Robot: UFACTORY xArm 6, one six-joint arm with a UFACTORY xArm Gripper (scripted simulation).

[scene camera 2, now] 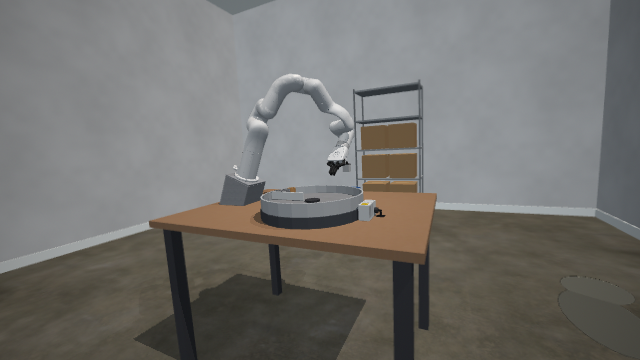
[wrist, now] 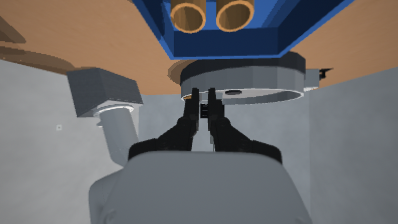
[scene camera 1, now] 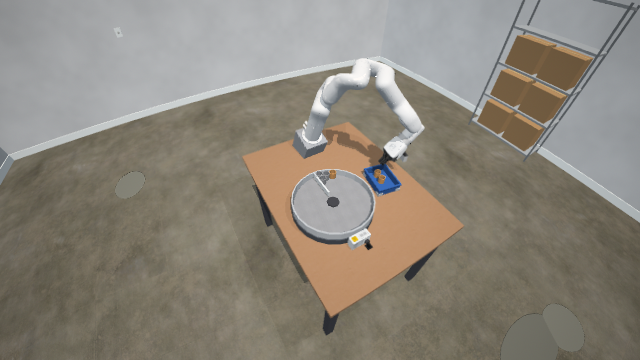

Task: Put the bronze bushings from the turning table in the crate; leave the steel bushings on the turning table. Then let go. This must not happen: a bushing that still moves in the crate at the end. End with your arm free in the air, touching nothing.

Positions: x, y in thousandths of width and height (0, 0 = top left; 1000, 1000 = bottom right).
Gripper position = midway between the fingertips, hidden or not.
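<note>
The wrist view shows the gripper (wrist: 511, 435), while a grey turning table (scene camera 1: 546, 571) is visible in the scene.
</note>
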